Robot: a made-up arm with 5 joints.
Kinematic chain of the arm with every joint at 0, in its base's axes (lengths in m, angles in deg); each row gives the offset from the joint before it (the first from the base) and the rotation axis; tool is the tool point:
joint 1: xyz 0 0 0.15 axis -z
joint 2: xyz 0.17 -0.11 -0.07 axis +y
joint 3: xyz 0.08 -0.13 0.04 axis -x
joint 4: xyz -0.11 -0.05 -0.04 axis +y
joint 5: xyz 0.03 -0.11 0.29 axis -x
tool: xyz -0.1 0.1 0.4
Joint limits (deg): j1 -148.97..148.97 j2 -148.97..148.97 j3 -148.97..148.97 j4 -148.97..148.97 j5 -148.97..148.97
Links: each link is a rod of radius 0.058 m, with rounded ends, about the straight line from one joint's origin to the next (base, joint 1, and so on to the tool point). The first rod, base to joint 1, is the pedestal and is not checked.
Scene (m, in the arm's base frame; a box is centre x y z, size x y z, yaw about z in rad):
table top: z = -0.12
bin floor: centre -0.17 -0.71 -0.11 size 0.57 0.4 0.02 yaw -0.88
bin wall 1: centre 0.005 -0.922 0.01 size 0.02 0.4 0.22 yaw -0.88
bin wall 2: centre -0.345 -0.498 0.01 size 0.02 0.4 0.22 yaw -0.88
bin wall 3: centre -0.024 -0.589 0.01 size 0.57 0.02 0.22 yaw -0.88
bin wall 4: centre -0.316 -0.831 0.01 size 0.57 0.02 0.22 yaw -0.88
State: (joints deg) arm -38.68 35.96 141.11 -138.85 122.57
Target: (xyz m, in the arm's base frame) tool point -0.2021 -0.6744 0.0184
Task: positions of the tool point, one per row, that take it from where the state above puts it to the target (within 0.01 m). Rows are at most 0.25 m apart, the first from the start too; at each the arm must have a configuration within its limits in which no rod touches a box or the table.
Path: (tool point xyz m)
1: 0.4343 -0.2500 0.1007
2: 0.4797 -0.3162 0.1307
3: 0.3828 -0.4833 0.1652
4: 0.2245 -0.6123 0.2023
5: 0.0214 -0.6810 0.2403
6: -0.2022 -0.6744 0.2776
7: -0.2154 -0.6850 0.1485
8: -0.2022 -0.6744 0.0184

